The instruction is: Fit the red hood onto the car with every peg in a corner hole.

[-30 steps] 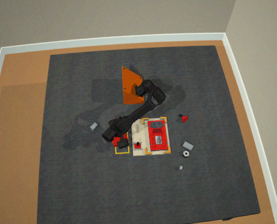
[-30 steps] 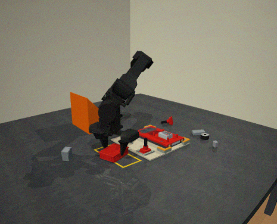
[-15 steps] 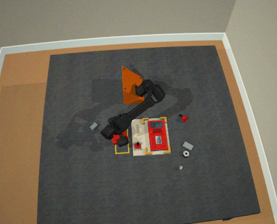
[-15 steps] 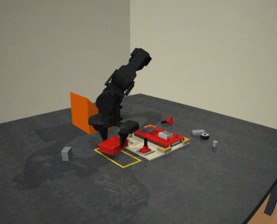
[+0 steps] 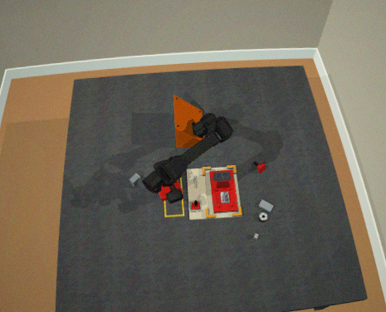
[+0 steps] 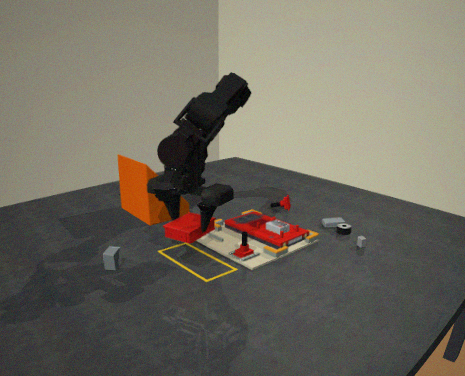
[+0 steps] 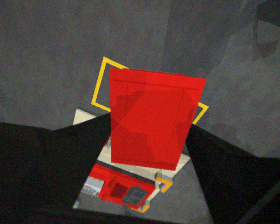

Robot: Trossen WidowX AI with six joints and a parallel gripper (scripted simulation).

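Now: the grey engine block 24 cm to the left of my gripper tip, 6 cm below it and 4 cm ahead of it. Also, from my gripper tip: red hood right at my gripper tip.
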